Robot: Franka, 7 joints.
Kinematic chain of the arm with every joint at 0, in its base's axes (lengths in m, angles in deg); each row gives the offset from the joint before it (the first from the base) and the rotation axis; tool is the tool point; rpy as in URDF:
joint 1: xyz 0 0 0.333 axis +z
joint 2: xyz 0 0 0 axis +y
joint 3: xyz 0 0 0.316 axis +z
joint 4: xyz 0.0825 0 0 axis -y
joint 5: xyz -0.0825 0 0.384 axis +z
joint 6: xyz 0 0 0 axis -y
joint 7: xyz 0.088 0 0 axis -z
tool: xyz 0 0 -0.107 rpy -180 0 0
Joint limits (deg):
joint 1: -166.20..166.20
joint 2: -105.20..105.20
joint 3: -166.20..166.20
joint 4: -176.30..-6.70
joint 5: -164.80..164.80
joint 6: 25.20..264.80
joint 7: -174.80..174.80
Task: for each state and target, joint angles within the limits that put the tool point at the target. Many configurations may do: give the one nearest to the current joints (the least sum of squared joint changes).
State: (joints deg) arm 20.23 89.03 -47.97 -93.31 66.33 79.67 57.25
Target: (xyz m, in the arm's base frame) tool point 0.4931 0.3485 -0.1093
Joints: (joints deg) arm 47.10 85.87 -26.64 -65.91 75.51 88.27 57.25
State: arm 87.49 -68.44 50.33 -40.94 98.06 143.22 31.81
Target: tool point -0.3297 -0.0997 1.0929
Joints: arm 74.01 -37.50 43.83 -49.57 98.01 144.34 31.81
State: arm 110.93 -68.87 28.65 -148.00 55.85 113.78 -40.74
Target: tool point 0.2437 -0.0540 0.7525
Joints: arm 102.53 -105.20 -31.77 -134.86 52.66 121.81 -40.74
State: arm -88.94 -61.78 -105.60 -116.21 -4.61 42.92 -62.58
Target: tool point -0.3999 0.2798 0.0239
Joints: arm -85.21 -84.36 -128.56 -88.39 -13.27 65.87 -62.58
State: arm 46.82 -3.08 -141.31 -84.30 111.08 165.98 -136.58
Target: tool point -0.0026 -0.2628 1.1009
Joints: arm 45.63 19.12 -150.98 -55.17 107.45 162.73 -136.58
